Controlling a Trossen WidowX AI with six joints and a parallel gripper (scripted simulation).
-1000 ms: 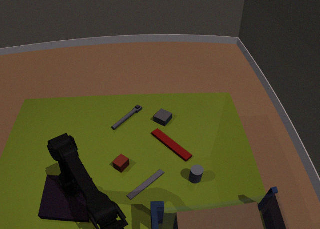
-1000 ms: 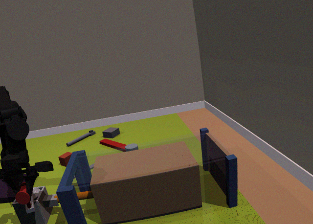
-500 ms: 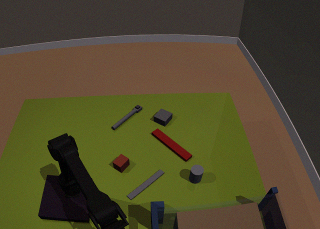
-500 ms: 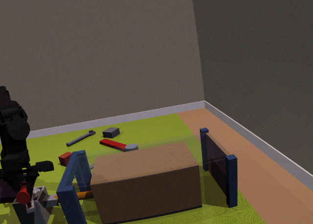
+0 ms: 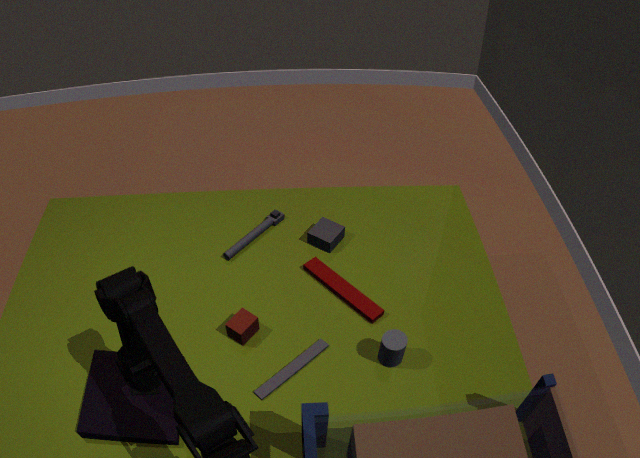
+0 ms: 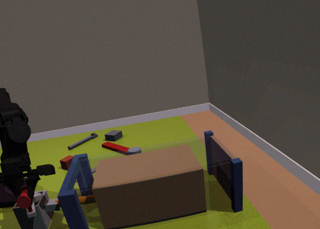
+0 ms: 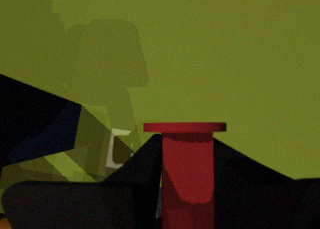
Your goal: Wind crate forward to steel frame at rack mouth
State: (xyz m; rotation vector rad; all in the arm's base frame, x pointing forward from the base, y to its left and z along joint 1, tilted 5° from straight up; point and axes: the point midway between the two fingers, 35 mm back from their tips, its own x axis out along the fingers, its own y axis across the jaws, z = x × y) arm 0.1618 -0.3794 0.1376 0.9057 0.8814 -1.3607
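My gripper tip is now 2 cm to the right of the red crank grip. From my gripper tip the other things lie so: winch handle (5 cm to the left, 3 cm below, 1 cm behind); blue steel frame (13 cm ahead, 9 cm to the left, 3 cm below); grey winch (11 cm to the left, 10 cm below, 4 cm behind).
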